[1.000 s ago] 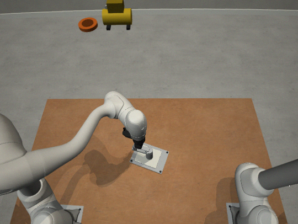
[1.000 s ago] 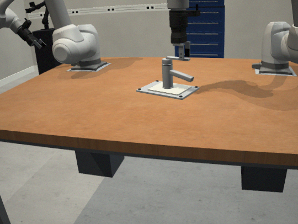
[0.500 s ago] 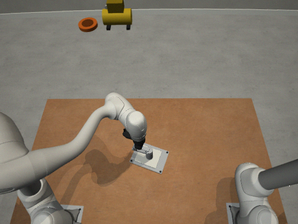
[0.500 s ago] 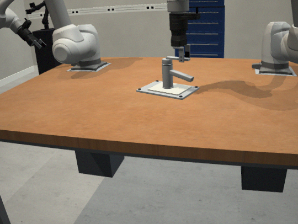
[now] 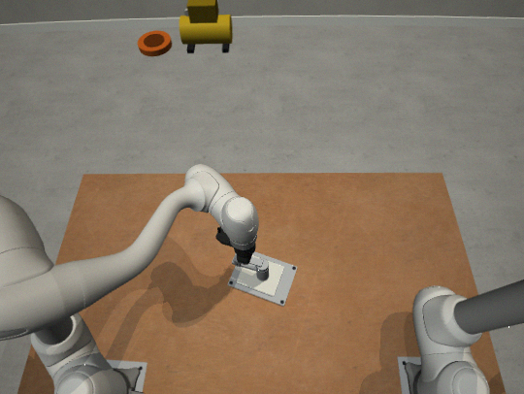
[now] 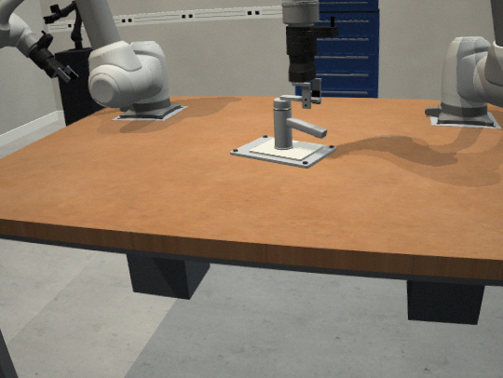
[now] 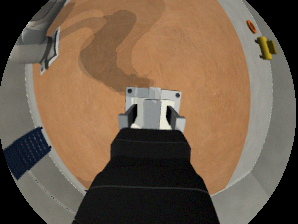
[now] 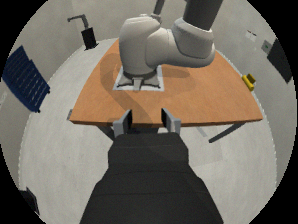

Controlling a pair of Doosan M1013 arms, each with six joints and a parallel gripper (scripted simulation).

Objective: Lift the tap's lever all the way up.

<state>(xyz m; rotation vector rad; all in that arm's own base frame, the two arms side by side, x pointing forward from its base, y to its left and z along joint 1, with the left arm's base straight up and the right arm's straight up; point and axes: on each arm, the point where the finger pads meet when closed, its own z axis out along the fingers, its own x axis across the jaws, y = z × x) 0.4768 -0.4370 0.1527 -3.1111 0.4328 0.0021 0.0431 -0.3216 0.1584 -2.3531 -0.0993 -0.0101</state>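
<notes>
My left gripper is now 30 mm to the left of the flat lever and 10 mm past it. Also, from my left hand: grey tap 60 mm to the right, 40 mm below, 20 mm behind; then mounting plate 150 mm below, 80 mm to the right, 30 mm behind.
</notes>
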